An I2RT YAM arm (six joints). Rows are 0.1 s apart.
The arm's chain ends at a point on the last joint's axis. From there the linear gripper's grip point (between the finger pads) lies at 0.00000 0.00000 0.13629 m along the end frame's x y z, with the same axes.
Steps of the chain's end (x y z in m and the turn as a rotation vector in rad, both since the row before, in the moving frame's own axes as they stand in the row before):
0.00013, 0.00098, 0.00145, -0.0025, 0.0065, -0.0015
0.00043, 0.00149, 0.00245, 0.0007, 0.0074, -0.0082
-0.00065, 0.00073, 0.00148, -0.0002, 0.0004, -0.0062
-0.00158, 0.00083, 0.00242, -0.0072, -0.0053, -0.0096
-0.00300, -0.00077, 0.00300, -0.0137, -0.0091, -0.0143
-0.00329, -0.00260, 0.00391, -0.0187, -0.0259, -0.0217
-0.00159, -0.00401, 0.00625, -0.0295, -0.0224, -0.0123
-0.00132, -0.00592, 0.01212, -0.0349, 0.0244, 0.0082
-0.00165, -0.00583, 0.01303, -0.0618, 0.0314, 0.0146
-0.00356, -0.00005, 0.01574, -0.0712, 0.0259, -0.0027
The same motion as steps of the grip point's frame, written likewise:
0.00102, 0.00132, 0.00145, -0.0025, 0.0065, -0.0015
0.00144, 0.00139, 0.00245, 0.0007, 0.0074, -0.0082
-0.00060, 0.00076, 0.00148, -0.0002, 0.0004, -0.0062
-0.00230, 0.00181, 0.00241, -0.0072, -0.0053, -0.0096
-0.00423, 0.00111, 0.00298, -0.0137, -0.0091, -0.0143
-0.00679, -0.00001, 0.00384, -0.0187, -0.0259, -0.0217
-0.00462, 0.00003, 0.00616, -0.0295, -0.0224, -0.0123
0.00198, -0.00115, 0.01200, -0.0349, 0.0244, 0.0082
0.00256, 0.00262, 0.01270, -0.0618, 0.0314, 0.0146
-0.00002, 0.00964, 0.01535, -0.0712, 0.0259, -0.0027

